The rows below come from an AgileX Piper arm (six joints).
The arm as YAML. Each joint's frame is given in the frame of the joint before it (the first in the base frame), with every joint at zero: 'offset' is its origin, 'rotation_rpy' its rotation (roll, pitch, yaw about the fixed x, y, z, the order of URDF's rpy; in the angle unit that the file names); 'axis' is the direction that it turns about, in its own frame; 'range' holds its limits. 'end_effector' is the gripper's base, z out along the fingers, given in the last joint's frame.
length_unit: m
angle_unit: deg
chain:
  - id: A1
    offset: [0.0, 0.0, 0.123]
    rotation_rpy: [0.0, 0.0, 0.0]
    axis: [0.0, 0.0, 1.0]
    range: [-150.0, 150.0]
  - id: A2
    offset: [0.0, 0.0, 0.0]
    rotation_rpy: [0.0, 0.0, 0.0]
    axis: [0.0, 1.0, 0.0]
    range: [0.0, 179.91]
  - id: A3
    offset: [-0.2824, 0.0, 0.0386]
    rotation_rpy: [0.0, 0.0, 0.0]
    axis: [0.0, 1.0, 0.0]
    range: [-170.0, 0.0]
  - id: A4
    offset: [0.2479, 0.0, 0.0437]
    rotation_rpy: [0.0, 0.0, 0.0]
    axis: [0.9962, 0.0, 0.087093]
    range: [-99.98, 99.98]
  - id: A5
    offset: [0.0, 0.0, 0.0]
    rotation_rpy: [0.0, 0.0, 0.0]
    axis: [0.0, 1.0, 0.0]
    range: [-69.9, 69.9]
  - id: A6
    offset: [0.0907, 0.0, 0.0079]
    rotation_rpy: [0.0, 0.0, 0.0]
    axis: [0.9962, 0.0, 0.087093]
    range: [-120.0, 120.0]
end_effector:
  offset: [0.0, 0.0, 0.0]
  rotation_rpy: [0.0, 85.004, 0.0]
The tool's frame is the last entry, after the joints.
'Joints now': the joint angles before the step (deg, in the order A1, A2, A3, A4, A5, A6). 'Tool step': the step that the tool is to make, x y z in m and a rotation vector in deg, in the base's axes. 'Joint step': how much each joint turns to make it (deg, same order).
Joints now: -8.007, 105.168, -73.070, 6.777, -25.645, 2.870
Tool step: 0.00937, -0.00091, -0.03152, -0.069, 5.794, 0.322
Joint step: 0.000, 3.693, 0.000, -0.093, 2.004, -0.911
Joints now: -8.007, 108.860, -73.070, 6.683, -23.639, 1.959
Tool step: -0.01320, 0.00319, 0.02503, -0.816, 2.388, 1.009
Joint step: 0.000, -4.689, -0.001, -0.259, 6.935, -1.306
